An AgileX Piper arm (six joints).
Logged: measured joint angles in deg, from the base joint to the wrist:
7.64, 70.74, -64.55, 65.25, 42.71, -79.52
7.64, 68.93, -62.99, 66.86, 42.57, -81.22
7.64, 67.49, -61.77, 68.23, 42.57, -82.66
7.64, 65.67, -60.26, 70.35, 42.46, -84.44
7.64, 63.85, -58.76, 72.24, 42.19, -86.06
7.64, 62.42, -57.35, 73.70, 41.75, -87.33
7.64, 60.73, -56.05, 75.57, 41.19, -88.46
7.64, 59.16, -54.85, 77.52, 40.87, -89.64
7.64, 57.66, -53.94, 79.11, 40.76, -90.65
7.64, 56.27, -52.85, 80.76, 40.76, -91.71
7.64, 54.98, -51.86, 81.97, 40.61, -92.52
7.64, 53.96, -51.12, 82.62, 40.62, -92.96
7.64, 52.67, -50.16, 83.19, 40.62, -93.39
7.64, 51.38, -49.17, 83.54, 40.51, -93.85
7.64, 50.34, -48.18, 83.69, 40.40, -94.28
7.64, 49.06, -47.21, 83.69, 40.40, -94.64
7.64, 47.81, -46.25, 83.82, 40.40, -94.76
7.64, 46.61, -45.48, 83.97, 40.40, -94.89
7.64, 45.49, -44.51, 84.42, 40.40, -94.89
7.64, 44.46, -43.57, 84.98, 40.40, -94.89
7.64, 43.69, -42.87, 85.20, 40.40, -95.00
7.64, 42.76, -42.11, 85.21, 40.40, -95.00
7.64, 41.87, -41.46, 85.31, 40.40, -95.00
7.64, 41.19, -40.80, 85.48, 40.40, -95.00
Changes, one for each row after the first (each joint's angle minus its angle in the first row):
0.00, -1.81, 1.56, 1.61, -0.14, -1.70
0.00, -3.25, 2.78, 2.98, -0.14, -3.14
0.00, -5.07, 4.29, 5.10, -0.25, -4.92
0.00, -6.89, 5.79, 6.99, -0.52, -6.54
0.00, -8.32, 7.20, 8.45, -0.96, -7.81
0.00, -10.01, 8.50, 10.32, -1.52, -8.94
0.00, -11.58, 9.70, 12.27, -1.84, -10.12
0.00, -13.08, 10.61, 13.86, -1.95, -11.13
0.00, -14.47, 11.70, 15.51, -1.95, -12.19
0.00, -15.76, 12.69, 16.72, -2.10, -13.00
0.00, -16.78, 13.43, 17.37, -2.09, -13.44
0.00, -18.07, 14.39, 17.94, -2.09, -13.87
0.00, -19.36, 15.38, 18.29, -2.20, -14.33
0.00, -20.40, 16.37, 18.44, -2.31, -14.76
0.00, -21.68, 17.34, 18.44, -2.31, -15.12
0.00, -22.93, 18.30, 18.57, -2.31, -15.24
0.00, -24.13, 19.07, 18.72, -2.31, -15.37
0.00, -25.25, 20.04, 19.17, -2.31, -15.37
0.00, -26.28, 20.98, 19.73, -2.31, -15.37
0.00, -27.05, 21.68, 19.95, -2.31, -15.48
0.00, -27.98, 22.44, 19.96, -2.31, -15.48
0.00, -28.87, 23.09, 20.06, -2.31, -15.48
0.00, -29.55, 23.75, 20.23, -2.31, -15.48

